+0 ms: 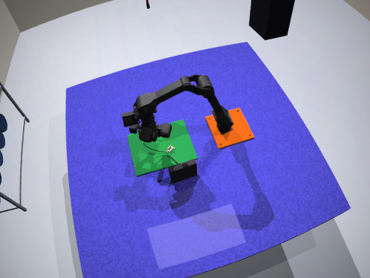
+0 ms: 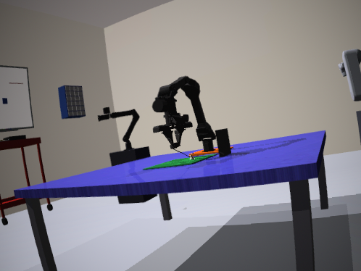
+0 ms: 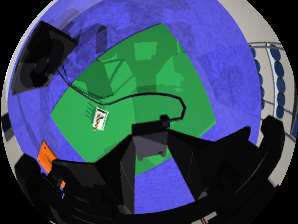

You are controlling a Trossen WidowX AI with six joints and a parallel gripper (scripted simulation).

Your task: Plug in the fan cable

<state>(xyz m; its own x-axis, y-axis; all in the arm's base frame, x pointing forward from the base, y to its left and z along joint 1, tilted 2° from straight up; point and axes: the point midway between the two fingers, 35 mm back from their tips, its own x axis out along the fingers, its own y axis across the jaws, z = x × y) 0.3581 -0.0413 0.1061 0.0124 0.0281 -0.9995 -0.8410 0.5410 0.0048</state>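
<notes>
Right now my gripper tip is 30 mm past the green board, 10 mm to the right of it and 90 mm above it. The rest, counted from my gripper tip: black fan: 70 mm behind, 200 mm to the left, 20 mm below; plug: 10 mm to the right; four-pin header: 60 mm behind, 40 mm to the left, 80 mm below.
</notes>
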